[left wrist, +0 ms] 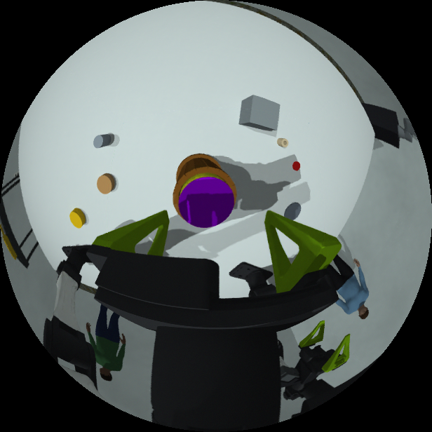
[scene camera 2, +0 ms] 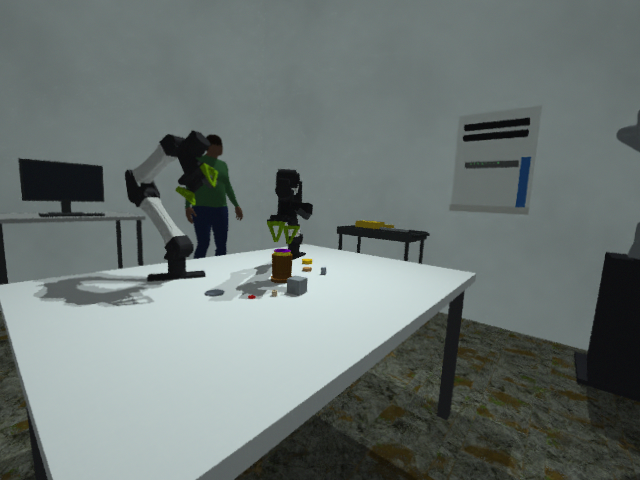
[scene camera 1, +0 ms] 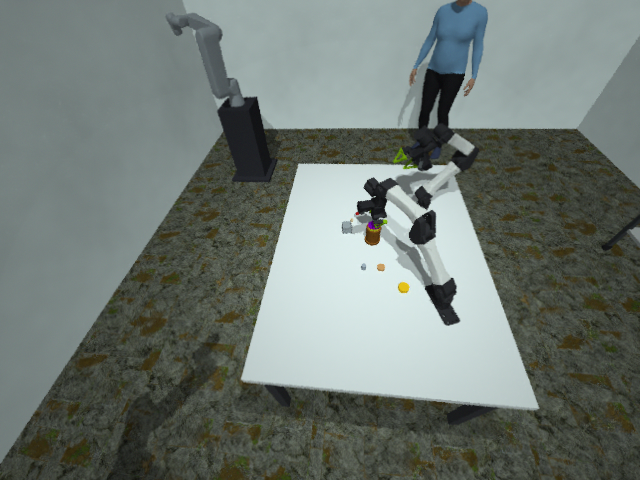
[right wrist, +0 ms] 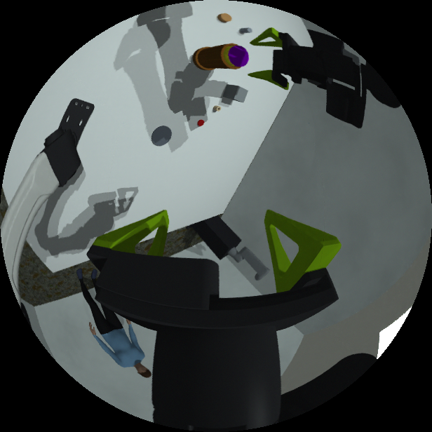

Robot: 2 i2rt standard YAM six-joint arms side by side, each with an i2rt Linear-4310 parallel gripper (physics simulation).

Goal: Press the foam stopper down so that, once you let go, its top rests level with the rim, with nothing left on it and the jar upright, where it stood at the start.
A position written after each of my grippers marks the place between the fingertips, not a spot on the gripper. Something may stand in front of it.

I see my left gripper (left wrist: 216,215), my right gripper (scene camera 2: 203,195) and a brown ribbed jar (right wrist: 206,58).
My left gripper shows as well in the right wrist view (right wrist: 250,58). My right gripper also shows in the left wrist view (left wrist: 333,327) and in the right wrist view (right wrist: 216,214).
